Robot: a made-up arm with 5 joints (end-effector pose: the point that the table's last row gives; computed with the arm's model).
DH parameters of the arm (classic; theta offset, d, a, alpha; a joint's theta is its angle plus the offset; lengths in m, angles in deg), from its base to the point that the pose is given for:
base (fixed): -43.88 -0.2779 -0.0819 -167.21
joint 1: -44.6 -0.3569 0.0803 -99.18
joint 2: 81.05 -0.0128 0.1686 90
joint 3: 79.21 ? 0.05 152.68
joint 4: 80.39 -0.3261 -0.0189 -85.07
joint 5: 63.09 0.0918 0.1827 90
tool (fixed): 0 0.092 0 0
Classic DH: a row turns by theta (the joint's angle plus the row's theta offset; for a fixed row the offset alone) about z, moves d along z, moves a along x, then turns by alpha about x.
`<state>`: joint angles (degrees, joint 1 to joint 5).
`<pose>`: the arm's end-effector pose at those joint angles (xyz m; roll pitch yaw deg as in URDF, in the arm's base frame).
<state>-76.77 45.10 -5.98 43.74 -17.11</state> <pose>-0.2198 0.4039 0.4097 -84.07 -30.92 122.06</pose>
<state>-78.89 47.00 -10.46 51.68 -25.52</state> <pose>-0.2360 0.3777 0.3813 -97.92 -23.80 132.12</pose>
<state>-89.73 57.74 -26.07 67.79 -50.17</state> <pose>-0.2603 0.2600 0.3249 -125.25 2.27 153.32</pose>
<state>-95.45 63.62 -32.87 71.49 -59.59</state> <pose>-0.2555 0.2038 0.3145 -132.99 11.91 158.95</pose>
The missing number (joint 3, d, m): 0.079
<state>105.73 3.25 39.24 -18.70 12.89</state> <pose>-0.2329 -0.6386 -0.0266 55.27 29.29 -100.98</pose>
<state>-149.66 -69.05 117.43 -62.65 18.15</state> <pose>-0.3054 0.1816 -0.4989 171.77 82.91 148.37</pose>
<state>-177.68 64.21 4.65 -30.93 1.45</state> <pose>-0.4824 -0.1005 0.5388 19.67 -44.64 -179.81</pose>
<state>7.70 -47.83 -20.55 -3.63 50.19</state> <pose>0.2777 -0.0977 -0.3707 -130.22 74.99 -126.56</pose>
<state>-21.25 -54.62 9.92 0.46 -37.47</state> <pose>0.3629 0.1896 -0.1446 2.33 14.33 13.87</pose>
